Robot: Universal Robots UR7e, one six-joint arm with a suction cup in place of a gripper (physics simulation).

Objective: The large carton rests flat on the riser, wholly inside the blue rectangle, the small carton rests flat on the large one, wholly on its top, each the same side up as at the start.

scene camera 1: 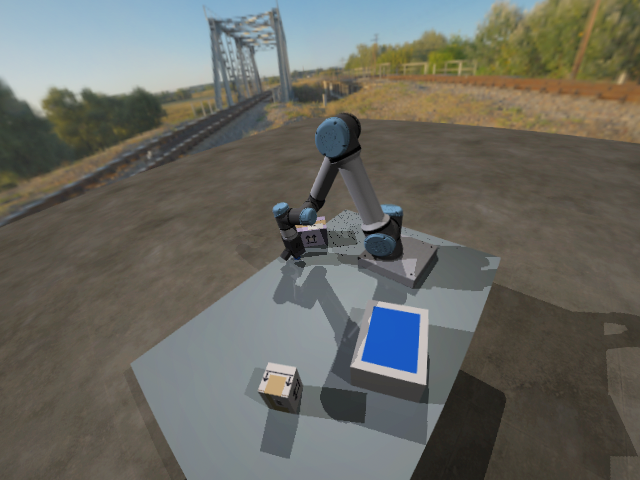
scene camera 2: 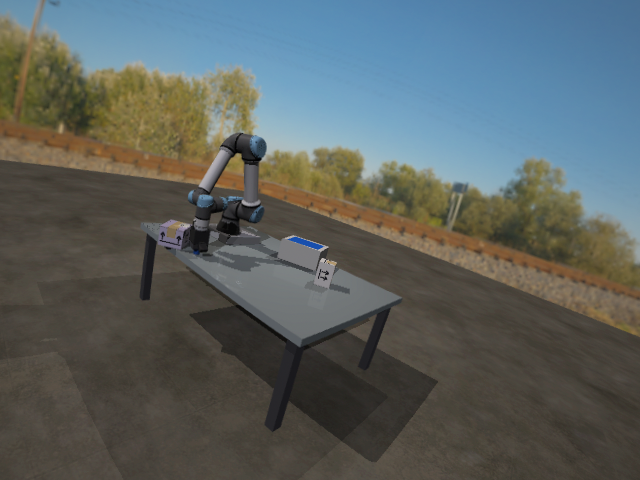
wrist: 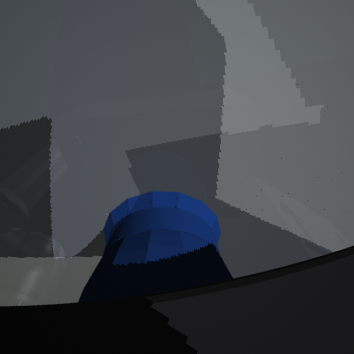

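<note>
The large lilac carton [scene camera 1: 319, 238] [scene camera 2: 173, 237] stands upright at the table's far edge, arrows up; it does not show in the wrist view. My suction cup [scene camera 1: 296, 257] [scene camera 2: 196, 252] [wrist: 162, 205] is blue and points down beside that carton, low over the table. No carton shows on its mouth; whether it touches the table is unclear. The small white carton [scene camera 1: 279, 388] [scene camera 2: 323, 274] with tan tape stands on the table, beside the riser and apart from it. The pale riser [scene camera 1: 387, 384] [scene camera 2: 297, 255] bears the blue rectangle [scene camera 1: 391, 338] [scene camera 2: 306, 242], with no carton on it.
The grey table [scene camera 1: 206, 372] [scene camera 2: 289, 310] carries the cartons, the riser and the arm's base plate [scene camera 1: 398, 268]. The base plate lies between the riser and the table's far end. The arm bends high above the table. Its shadow falls across the table towards the riser.
</note>
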